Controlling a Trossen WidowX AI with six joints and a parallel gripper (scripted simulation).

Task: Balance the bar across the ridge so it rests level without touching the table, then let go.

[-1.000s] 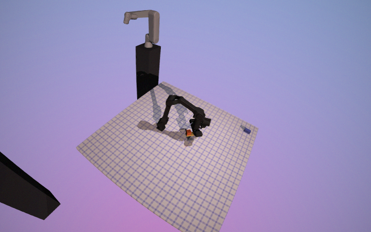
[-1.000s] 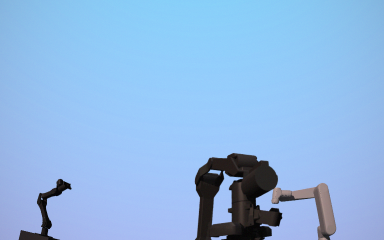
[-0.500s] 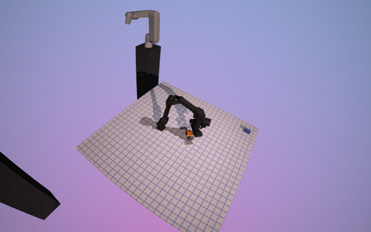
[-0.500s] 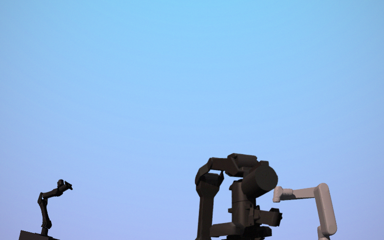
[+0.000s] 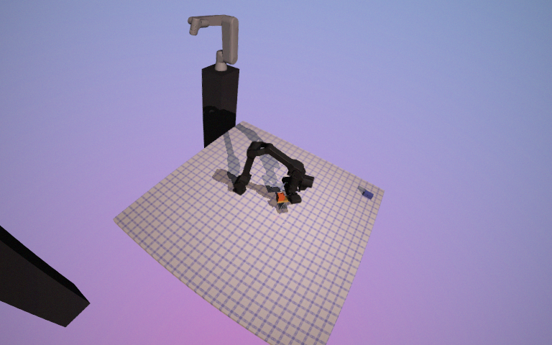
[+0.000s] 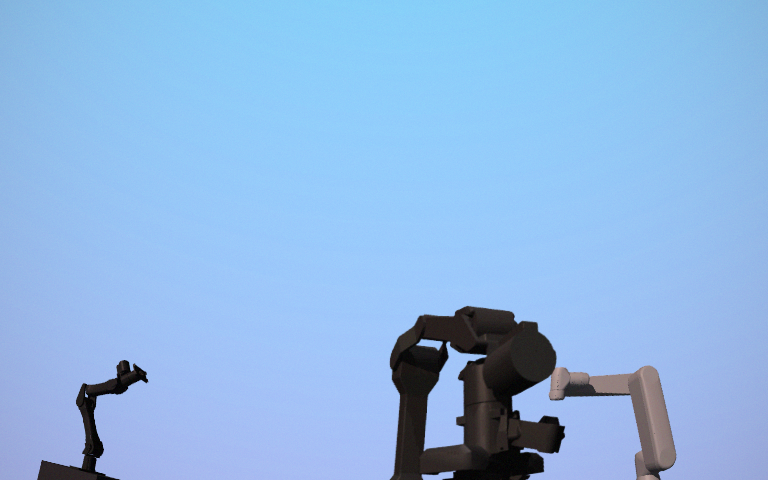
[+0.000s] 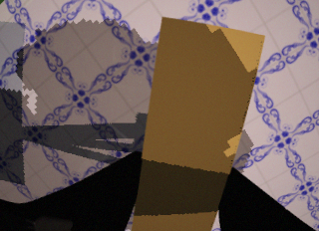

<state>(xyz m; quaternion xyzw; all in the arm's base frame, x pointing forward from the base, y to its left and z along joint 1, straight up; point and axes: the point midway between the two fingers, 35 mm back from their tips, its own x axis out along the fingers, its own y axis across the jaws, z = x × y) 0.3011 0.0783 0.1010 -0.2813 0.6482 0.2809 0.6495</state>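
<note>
The tan-brown bar lies 2 cm to the right of my gripper tip, 2 cm behind it and 2 cm above it. Also, from my gripper tip: green block (15 cm to the left, 7 cm behind, 5 cm below); blue block (44 cm ahead, 42 cm to the left, 5 cm below).
</note>
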